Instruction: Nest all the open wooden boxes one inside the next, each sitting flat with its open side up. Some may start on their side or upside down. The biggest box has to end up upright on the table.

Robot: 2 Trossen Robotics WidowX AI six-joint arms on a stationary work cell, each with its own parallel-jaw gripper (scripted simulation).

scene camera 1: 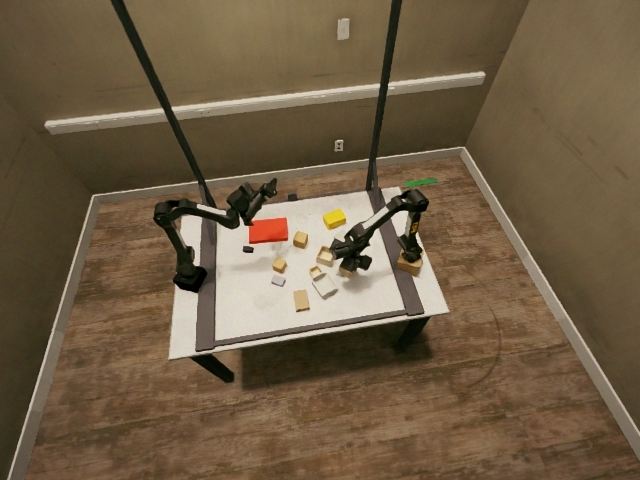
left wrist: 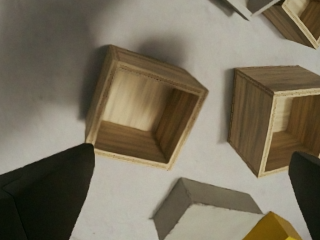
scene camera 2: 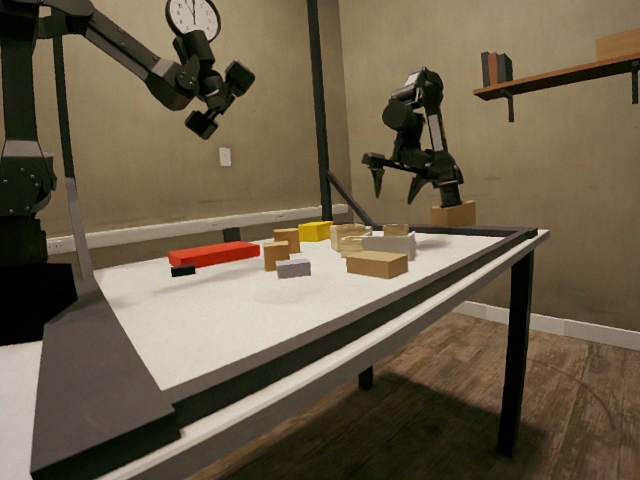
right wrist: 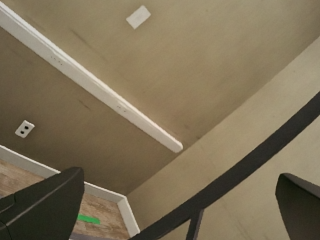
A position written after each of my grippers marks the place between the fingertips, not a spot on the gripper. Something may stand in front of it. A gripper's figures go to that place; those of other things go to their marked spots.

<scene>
My left gripper [scene camera 2: 393, 201] is 79 cm from the lens. My right gripper [scene camera 2: 226, 109]: 86 cm from the lens. A red block [scene camera 2: 211, 255] is 74 cm from the lens. A flat tan block [scene camera 2: 383, 265]: 50 cm from the lens. The marked spots on the red block and the flat tan block are 41 cm apart.
</scene>
